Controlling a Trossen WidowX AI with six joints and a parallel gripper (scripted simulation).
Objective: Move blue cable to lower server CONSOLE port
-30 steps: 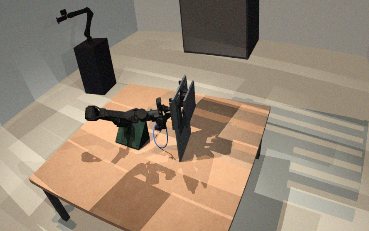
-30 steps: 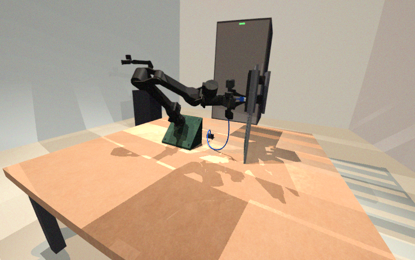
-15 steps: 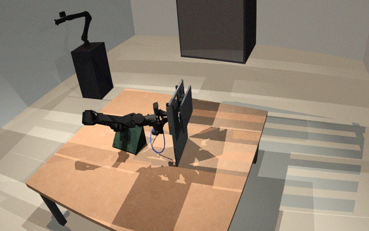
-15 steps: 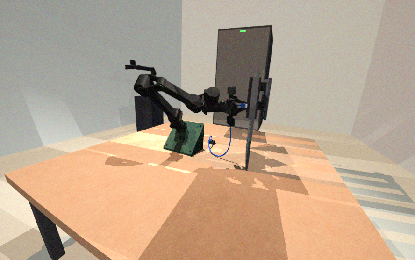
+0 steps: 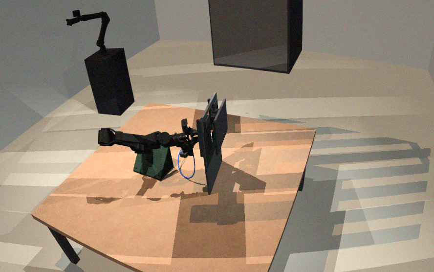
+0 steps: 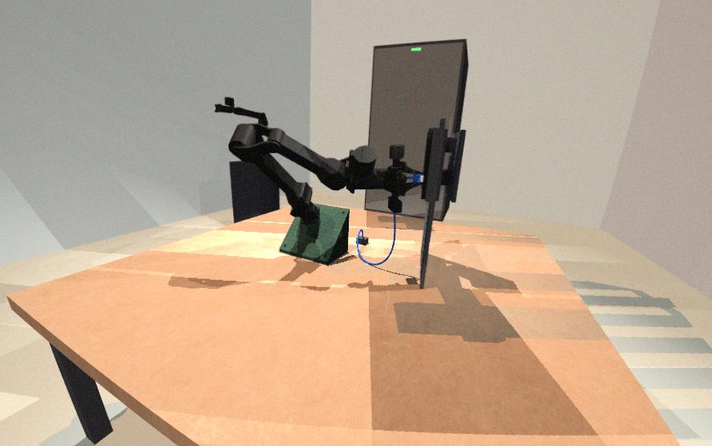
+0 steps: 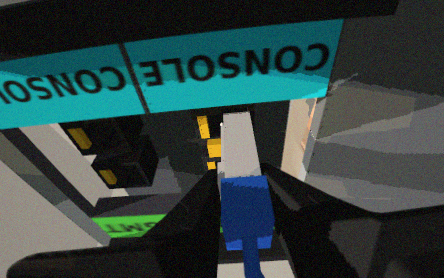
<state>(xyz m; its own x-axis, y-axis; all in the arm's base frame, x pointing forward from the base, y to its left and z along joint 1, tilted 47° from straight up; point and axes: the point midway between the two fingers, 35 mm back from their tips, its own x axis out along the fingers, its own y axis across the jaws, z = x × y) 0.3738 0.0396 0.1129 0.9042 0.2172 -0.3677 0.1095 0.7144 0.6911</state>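
My gripper tip is now right at the cable plug. The rest, counted from my gripper tip: black block (22 cm behind, 16 cm to the left, 28 cm below).
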